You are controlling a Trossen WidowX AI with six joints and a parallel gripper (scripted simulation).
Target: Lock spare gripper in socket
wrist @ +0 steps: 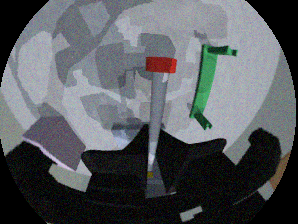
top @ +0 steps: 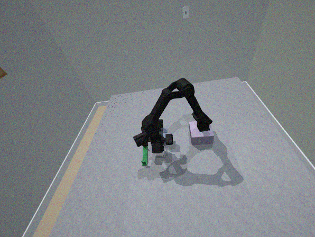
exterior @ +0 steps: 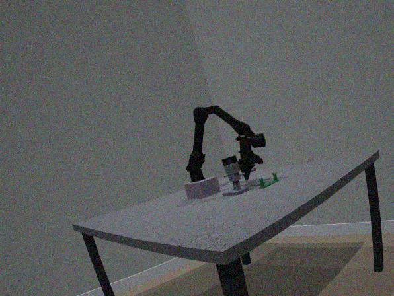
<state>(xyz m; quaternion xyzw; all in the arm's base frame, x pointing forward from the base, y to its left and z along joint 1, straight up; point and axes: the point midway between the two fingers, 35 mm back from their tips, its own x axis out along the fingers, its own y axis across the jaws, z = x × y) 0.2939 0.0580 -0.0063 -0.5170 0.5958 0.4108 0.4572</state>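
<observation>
My gripper tip is now 7 cm to the left of the socket and 2 cm past it. The rest, counted from my gripper tip: green cradle (11 cm ahead, 3 cm to the left, 2 cm below); then spare gripper (8 cm to the right, 8 cm above, 1 cm behind).
</observation>
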